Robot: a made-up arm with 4 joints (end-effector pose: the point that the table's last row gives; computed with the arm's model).
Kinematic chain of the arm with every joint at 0, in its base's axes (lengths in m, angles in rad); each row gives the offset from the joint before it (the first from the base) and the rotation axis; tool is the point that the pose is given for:
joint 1: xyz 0 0 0.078 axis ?
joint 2: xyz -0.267 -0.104 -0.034 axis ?
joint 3: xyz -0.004 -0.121 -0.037 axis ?
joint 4: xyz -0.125 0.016 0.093 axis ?
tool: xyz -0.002 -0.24 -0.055
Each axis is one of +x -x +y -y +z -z.
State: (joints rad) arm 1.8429 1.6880 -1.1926 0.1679
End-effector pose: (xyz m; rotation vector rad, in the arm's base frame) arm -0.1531 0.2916 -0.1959 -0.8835 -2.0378 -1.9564
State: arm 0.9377 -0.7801 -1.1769 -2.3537
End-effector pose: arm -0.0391 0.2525 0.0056 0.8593 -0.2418 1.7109
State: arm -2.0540 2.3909 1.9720 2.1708
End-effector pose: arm 0.2569 -0.0264 -0.0733 2.0676 1.2014 -0.0407
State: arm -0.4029 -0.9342 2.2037 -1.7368
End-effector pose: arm 0.0602 -0.5727 -0.0867 0.0308 0.9619 0.8040
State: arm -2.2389 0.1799 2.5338 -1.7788
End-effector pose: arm 0.3929 0.2861 0.0902 0.1823 -0.1988 2.9823
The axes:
joint 1: -z
joint 2: -y
joint 3: +z
joint 4: +z

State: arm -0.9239 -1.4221 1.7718 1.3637
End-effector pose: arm -0.0712 -0.2779 0.0355 -1.5215 -0.7633 -1.7718
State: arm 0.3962 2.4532 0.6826 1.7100
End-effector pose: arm -0.3304 0.0114 0.0774 -2.6147 -0.4661 0.8002
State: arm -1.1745 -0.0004 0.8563 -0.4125
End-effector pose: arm 0.3839 -0.4466 0.0450 -0.0002 0.0004 1.6183
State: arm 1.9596 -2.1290 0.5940 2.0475
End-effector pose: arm 0.0343 0.2737 0.0432 1.6066 -1.4371 0.3997
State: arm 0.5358 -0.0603 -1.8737 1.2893
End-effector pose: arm -0.4610 -0.0863 0.0502 -0.0015 0.0636 -1.1198
